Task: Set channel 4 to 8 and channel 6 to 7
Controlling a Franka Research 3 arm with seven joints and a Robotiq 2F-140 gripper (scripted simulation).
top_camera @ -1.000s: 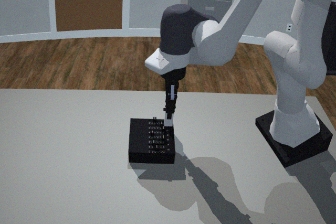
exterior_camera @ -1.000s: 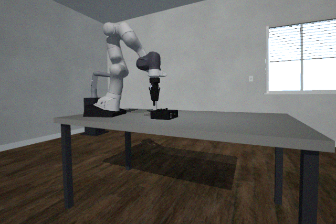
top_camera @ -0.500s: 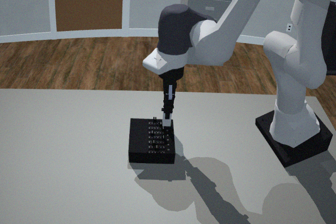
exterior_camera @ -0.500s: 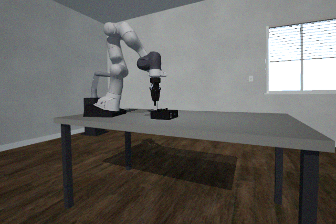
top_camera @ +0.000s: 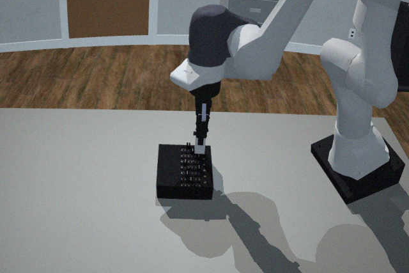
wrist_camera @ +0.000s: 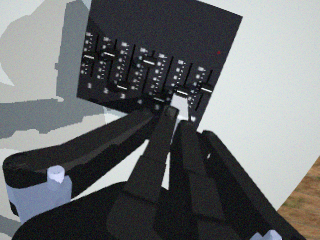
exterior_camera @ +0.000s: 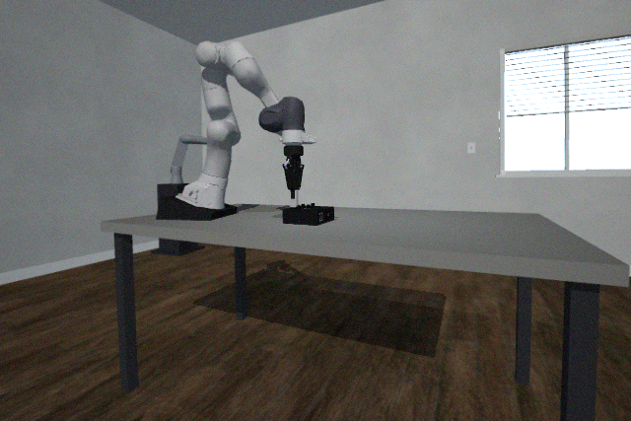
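My gripper is now 3 cm to the left of the fader cap, 3 cm short of it and 3 cm above it.
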